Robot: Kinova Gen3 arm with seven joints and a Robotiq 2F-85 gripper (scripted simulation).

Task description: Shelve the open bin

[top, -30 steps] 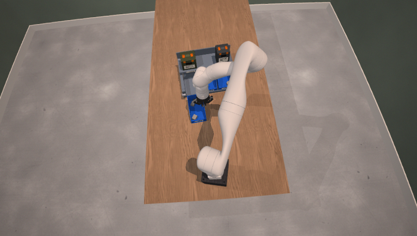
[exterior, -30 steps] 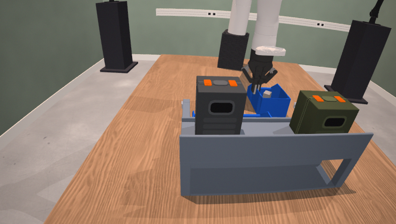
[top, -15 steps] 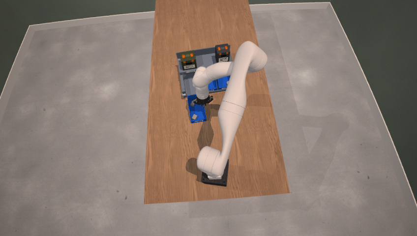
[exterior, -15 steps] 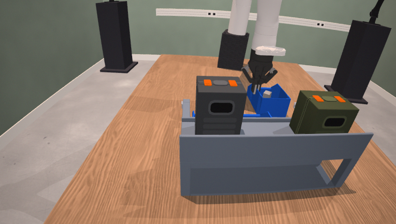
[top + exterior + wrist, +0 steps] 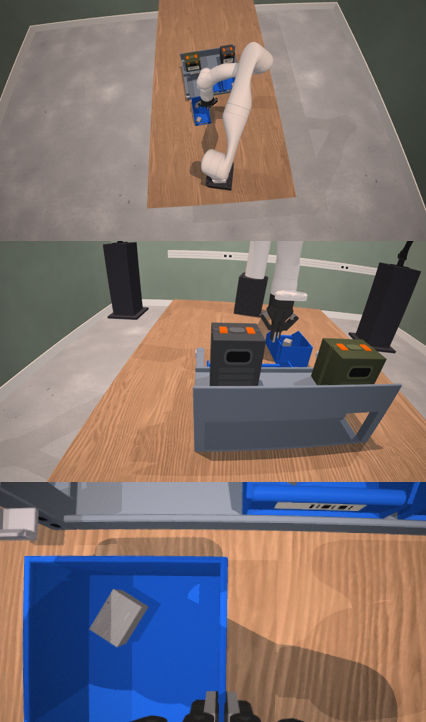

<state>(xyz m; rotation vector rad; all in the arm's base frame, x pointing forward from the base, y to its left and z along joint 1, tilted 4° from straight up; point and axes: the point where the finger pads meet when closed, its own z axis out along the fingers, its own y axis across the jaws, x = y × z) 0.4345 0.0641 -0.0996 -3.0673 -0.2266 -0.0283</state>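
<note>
The grey part is 40 mm ahead of my hand, 80 mm to the left of it and 60 mm below it. Round my hand: grey shelf (240 mm ahead, 30 mm to the right).
</note>
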